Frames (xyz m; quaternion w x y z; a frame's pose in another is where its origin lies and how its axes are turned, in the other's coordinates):
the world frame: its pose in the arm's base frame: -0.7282 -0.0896 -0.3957 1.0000 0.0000 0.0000 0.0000
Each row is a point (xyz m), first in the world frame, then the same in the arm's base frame.
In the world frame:
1: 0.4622 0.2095 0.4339
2: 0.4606 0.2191 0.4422
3: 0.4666 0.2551 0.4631
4: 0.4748 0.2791 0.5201
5: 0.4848 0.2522 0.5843
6: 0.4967 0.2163 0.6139
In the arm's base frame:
1: -0.2660 0.1199 0.0382
2: -0.2676 0.1295 0.0465
3: -0.2616 0.1655 0.0674
4: -0.2534 0.1895 0.1244
5: -0.2434 0.1626 0.1886
6: -0.2315 0.1267 0.2182

